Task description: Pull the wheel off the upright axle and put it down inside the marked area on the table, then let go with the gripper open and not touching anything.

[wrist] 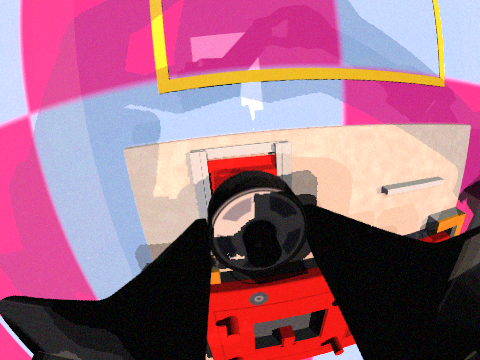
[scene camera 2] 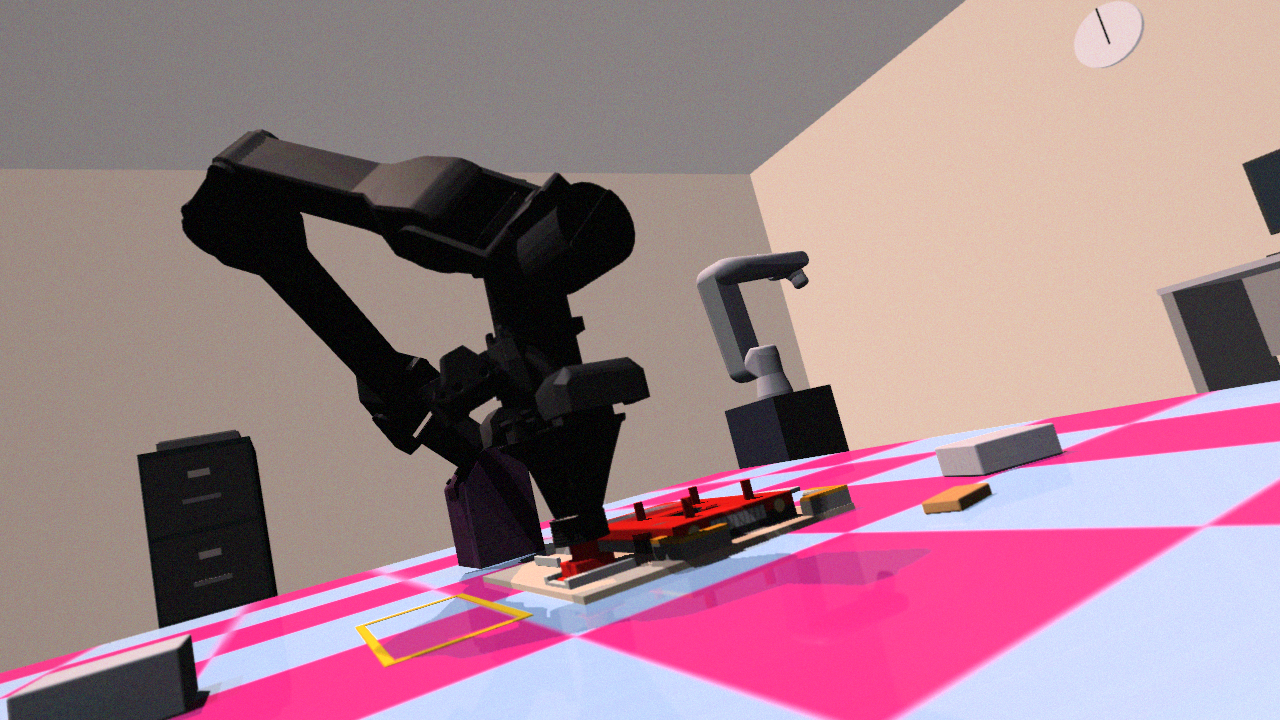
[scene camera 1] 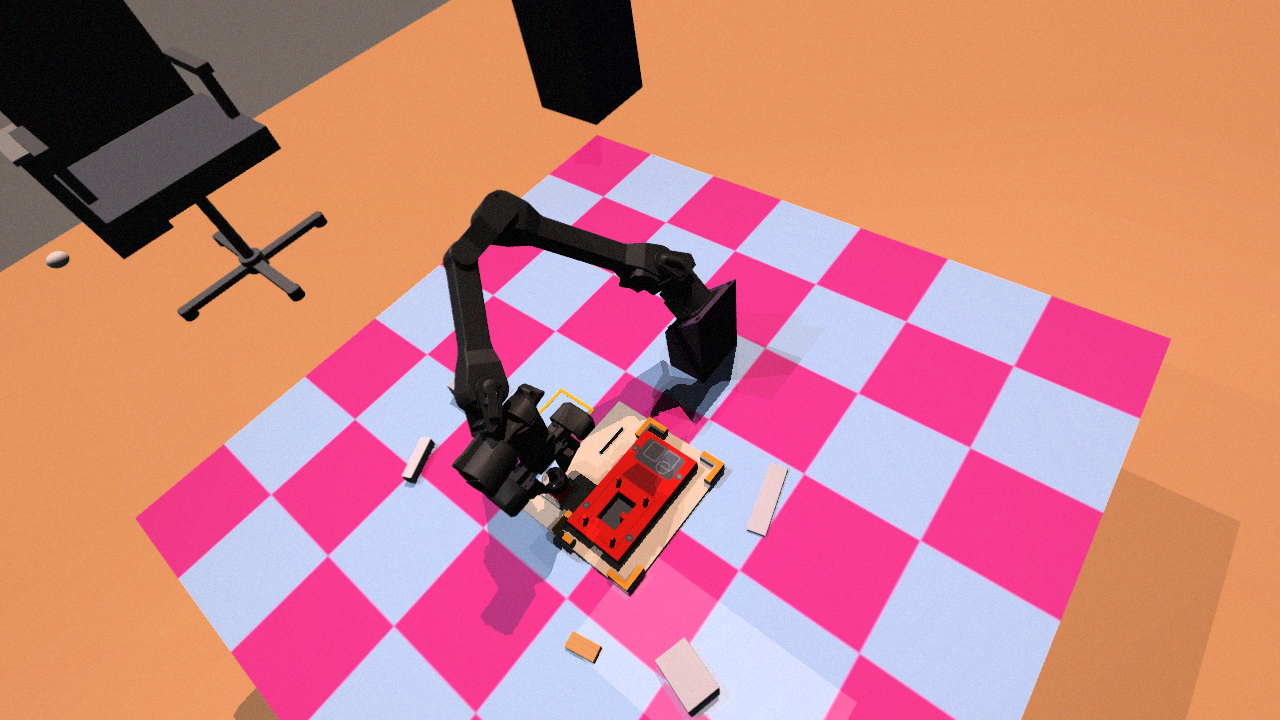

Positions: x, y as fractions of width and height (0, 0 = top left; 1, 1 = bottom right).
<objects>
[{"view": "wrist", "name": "my gripper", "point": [0.53, 0.62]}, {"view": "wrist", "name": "wheel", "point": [0.52, 0.55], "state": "held by my gripper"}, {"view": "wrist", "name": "red plate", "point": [0.61, 0.85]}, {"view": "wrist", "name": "beige base plate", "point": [0.84, 0.50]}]
</objects>
